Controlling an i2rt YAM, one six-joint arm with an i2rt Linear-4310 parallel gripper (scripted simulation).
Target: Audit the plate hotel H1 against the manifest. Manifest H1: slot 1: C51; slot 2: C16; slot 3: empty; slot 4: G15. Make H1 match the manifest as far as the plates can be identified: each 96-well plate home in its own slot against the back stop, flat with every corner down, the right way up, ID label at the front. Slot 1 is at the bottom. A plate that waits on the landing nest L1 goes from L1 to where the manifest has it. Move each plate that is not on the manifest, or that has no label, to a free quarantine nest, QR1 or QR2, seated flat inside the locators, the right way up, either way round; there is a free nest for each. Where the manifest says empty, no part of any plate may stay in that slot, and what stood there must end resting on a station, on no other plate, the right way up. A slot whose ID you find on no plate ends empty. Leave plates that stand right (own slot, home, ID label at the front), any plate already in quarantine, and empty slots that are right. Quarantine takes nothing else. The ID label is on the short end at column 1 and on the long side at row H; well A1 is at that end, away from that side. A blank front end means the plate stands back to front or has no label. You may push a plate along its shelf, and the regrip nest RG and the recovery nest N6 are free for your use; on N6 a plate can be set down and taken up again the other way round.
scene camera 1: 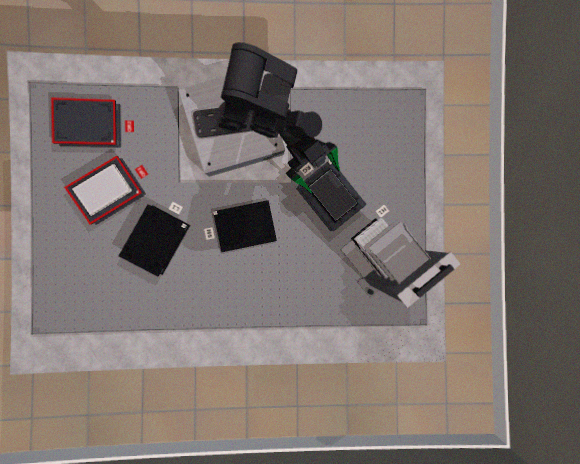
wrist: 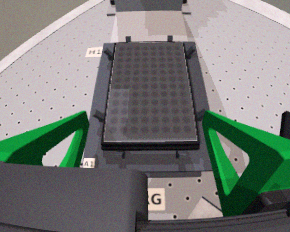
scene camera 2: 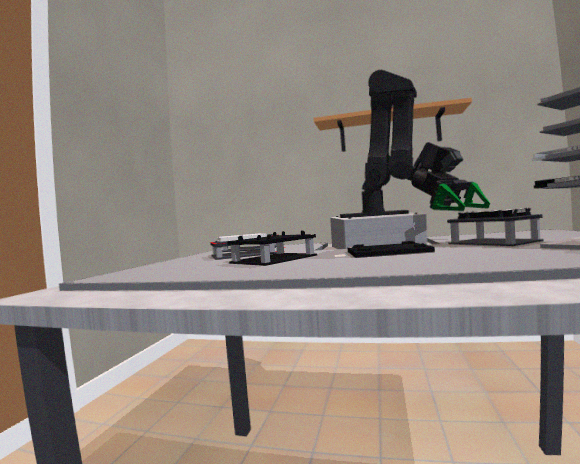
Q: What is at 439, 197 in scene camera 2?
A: The gripper.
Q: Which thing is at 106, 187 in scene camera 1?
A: A white plate.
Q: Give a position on a recovery nest N6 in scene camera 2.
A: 389, 249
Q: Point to a regrip nest RG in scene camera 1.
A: At 333, 225
